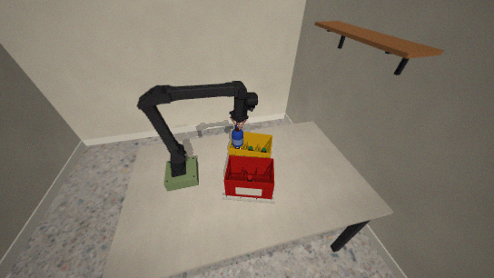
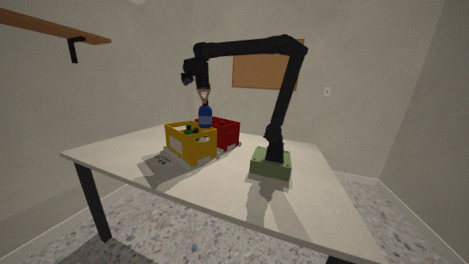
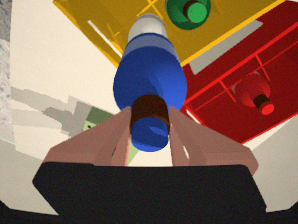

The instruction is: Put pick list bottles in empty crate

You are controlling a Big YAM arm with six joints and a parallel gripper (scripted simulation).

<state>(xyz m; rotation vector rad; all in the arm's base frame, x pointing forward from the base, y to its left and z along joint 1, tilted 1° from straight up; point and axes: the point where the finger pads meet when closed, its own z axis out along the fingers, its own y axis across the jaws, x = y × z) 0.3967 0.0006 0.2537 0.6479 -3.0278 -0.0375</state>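
Now: the blue-label bottle 6 cm below my hand. Also, from my hand: white-labelled bottle: 1 cm behind, 1 cm to the left, 24 cm below; green-labelled bottle: 7 cm ahead, 3 cm to the right, 24 cm below; yellow crate: 9 cm ahead, 1 cm to the left, 24 cm below.
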